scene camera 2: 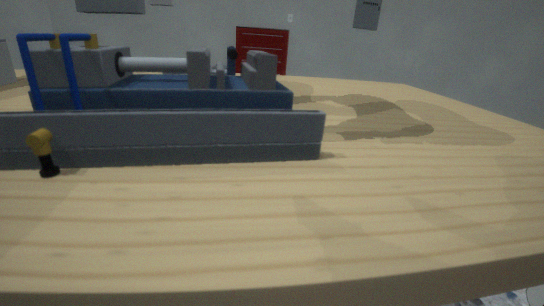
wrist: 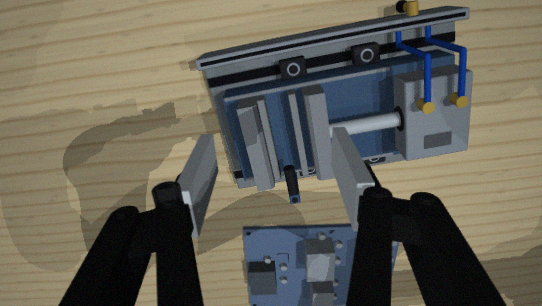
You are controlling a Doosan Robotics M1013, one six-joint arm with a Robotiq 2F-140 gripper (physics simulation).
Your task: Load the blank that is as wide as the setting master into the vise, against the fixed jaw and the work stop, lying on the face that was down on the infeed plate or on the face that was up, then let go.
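Places are measured from the arm's base along level axes (x left, y back, z up), in metres.
Pixels of known places: gripper, fingertip midpoint: (wrist: 273,149).
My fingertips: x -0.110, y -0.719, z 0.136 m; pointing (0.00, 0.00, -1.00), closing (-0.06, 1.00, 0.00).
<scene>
Behind a point stands the place of what it marks.
The vise (scene camera 2: 165,99) @(x -0.122, y -0.646, z -0.034 m) (wrist: 360,85) @(x -0.111, y -0.622, z -0.025 m) has its fixed jaw (scene camera 2: 263,71) @(x -0.097, y -0.742, z -0.005 m) (wrist: 254,142) at the end away from the cylinder and its moving jaw (scene camera 2: 198,69) @(x -0.111, y -0.678, z -0.005 m) (wrist: 318,132) on a white rod. No blank shows between the jaws. A dark post (scene camera 2: 232,60) @(x 0.009, y -0.694, z -0.005 m) (wrist: 291,182) @(x -0.008, y -0.696, z 0.011 m), seemingly the work stop, stands by the jaw gap. My gripper (wrist: 273,149) @(x -0.110, y -0.719, z 0.136 m) is open and empty above the vise, one finger beyond the fixed jaw, the other over the rod side. The infeed plate (wrist: 295,237) @(x 0.150, y -0.679, z -0.077 m) carries a dark block (wrist: 262,277) @(x 0.215, y -0.732, z -0.052 m) and lighter blocks (wrist: 320,262) @(x 0.169, y -0.642, z -0.041 m) (wrist: 322,291) @(x 0.240, y -0.632, z -0.045 m); my right finger hides part of it. Which block matches the master's width I cannot tell.
A long grey rail (scene camera 2: 200,132) @(x -0.159, y -0.690, z -0.053 m) (wrist: 330,37) @(x -0.160, y -0.657, z -0.035 m) runs along the vise's far side in the wrist view. Blue pipes (scene camera 2: 70,70) @(x -0.154, y -0.577, z -0.004 m) (wrist: 428,75) @(x -0.135, y -0.572, z 0.025 m) rise over the cylinder block (scene camera 2: 92,67) @(x -0.126, y -0.578, z -0.005 m) (wrist: 435,127) @(x -0.077, y -0.545, z 0.011 m). A yellow fitting (scene camera 2: 40,141) @(x -0.198, y -0.573, z -0.053 m) (wrist: 411,7) @(x -0.193, y -0.570, z -0.048 m) sits outside the rail.
</scene>
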